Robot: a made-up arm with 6 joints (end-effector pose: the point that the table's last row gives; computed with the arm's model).
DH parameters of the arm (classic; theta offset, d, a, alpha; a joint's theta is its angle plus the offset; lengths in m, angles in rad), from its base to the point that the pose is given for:
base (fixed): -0.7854 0 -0.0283 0
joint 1: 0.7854 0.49 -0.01 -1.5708
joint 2: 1.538 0 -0.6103 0
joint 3: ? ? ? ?
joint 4: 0 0.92 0.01 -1.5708
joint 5: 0 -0.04 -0.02 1.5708
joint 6: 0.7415 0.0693 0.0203 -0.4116
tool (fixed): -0.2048 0.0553 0 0
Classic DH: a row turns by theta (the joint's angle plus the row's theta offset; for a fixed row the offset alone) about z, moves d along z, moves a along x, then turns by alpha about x.
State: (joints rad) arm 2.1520 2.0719 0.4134 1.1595 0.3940 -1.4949
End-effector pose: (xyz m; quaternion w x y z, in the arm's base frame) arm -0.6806 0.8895 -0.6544 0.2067 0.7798 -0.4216 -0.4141
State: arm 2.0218 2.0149 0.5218 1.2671 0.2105 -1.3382
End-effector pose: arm -0.5453 0.9620 -0.6482 0.1164 0.6668 -0.5915 -0.4382
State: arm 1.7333 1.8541 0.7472 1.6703 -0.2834 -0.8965
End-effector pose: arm -0.2047 1.0726 -0.5772 0.1508 -0.1802 0.8695 0.4344
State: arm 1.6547 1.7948 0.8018 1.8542 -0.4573 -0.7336
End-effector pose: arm -0.1036 1.0883 -0.5354 0.2393 0.0293 0.8832 0.4022
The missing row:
joint 3: -1.538 0.03 0.03 1.5708
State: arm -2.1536 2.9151 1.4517 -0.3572 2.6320 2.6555
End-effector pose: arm 0.2929 0.6158 -0.2887 0.7192 -0.0915 -0.5033 0.4702
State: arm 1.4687 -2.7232 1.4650 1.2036 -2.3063 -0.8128
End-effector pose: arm -0.0738 -1.0136 0.2015 0.2622 -0.8791 0.3392 -0.2084
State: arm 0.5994 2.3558 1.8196 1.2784 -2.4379 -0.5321
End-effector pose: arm -0.2366 -0.1708 -0.3277 0.6242 -0.4185 0.5991 -0.2762
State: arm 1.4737 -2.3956 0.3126 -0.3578 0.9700 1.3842
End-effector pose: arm -0.1206 -1.3285 -0.3939 0.1066 -0.1109 0.6967 -0.7007
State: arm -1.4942 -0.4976 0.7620 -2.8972 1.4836 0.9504
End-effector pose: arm -0.0107 0.1792 1.9827 0.0783 0.0868 -0.3874 -0.9145
